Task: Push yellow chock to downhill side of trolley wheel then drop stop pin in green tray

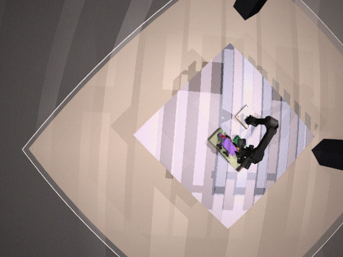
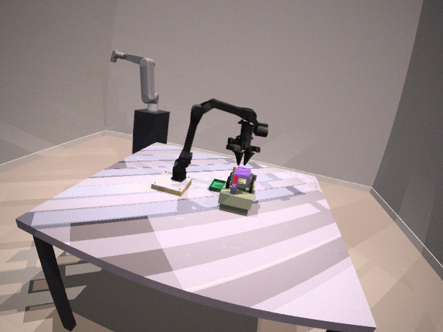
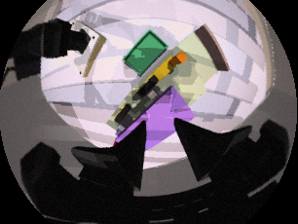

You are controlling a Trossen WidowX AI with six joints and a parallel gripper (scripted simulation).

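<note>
Right now the red-headed stop pin is 20 mm ahead of my gripper tip, 140 mm to the right of it and 40 mm below it. Also, from my gripper tip: yellow chock: 50 mm behind, 50 mm to the left, 90 mm below; pale green ramp: 20 mm ahead, 30 mm to the right, 120 mm below; purple trolley: 20 mm ahead, 40 mm to the right, 60 mm below.
</note>
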